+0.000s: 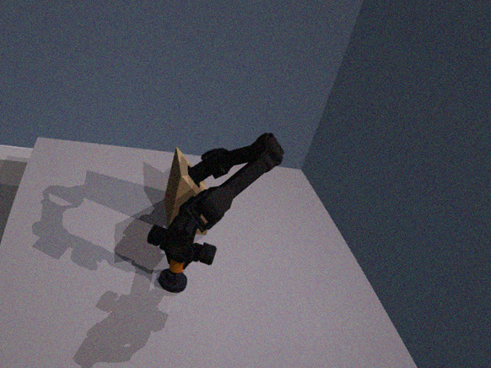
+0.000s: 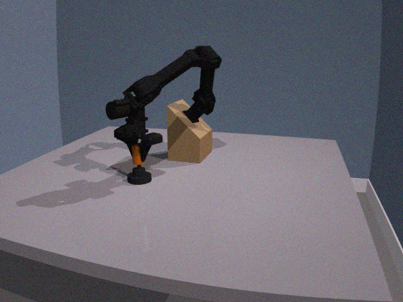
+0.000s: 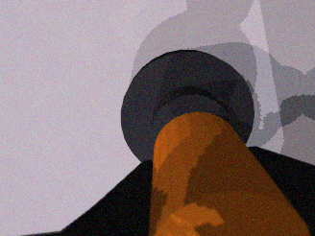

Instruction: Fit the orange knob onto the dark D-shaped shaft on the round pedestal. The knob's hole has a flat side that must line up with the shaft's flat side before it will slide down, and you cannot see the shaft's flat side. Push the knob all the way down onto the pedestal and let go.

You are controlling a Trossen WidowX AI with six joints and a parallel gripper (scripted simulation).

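Now: gripper tip 20 mm below the orange knob. From my gripper tip the other things lie so: dark round pedestal 40 mm below.
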